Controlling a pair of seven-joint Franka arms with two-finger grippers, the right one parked.
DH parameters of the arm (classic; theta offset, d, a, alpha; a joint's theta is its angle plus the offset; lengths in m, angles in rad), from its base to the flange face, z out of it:
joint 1: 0 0.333 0 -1.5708
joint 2: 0 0 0 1.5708
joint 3: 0 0.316 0.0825 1.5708
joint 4: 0 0 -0.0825 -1.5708
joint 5: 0 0.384 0 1.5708
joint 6: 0 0 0.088 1.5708
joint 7: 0 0.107 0 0
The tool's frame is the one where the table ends.
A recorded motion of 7 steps. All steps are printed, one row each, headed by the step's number.
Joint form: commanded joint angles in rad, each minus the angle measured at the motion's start. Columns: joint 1, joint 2, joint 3, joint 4, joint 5, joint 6, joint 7.
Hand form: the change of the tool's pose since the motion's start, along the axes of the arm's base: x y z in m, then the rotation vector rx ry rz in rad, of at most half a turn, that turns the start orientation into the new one. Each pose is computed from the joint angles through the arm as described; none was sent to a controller.
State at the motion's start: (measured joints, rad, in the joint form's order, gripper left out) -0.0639 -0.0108 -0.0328 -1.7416 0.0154 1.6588 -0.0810
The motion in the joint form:
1: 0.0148 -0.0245 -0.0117 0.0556 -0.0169 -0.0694 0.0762
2: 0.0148 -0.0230 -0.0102 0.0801 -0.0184 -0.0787 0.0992
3: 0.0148 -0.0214 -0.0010 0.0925 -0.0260 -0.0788 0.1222
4: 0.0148 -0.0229 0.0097 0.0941 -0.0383 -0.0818 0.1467
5: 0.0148 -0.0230 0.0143 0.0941 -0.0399 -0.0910 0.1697
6: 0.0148 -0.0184 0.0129 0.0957 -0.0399 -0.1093 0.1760
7: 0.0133 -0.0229 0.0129 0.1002 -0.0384 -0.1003 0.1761
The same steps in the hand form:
1: -0.0094 0.0006 0.0340 -0.0214 -0.0081 -0.0704
2: -0.0087 0.0012 0.0440 -0.0252 -0.0214 -0.0919
3: -0.0073 0.0054 0.0489 -0.0347 -0.0317 -0.1054
4: -0.0076 0.0100 0.0503 -0.0484 -0.0316 -0.1184
5: -0.0084 0.0124 0.0496 -0.0513 -0.0226 -0.1367
6: -0.0092 0.0117 0.0463 -0.0519 -0.0012 -0.1443
7: -0.0093 0.0110 0.0516 -0.0502 -0.0192 -0.1462

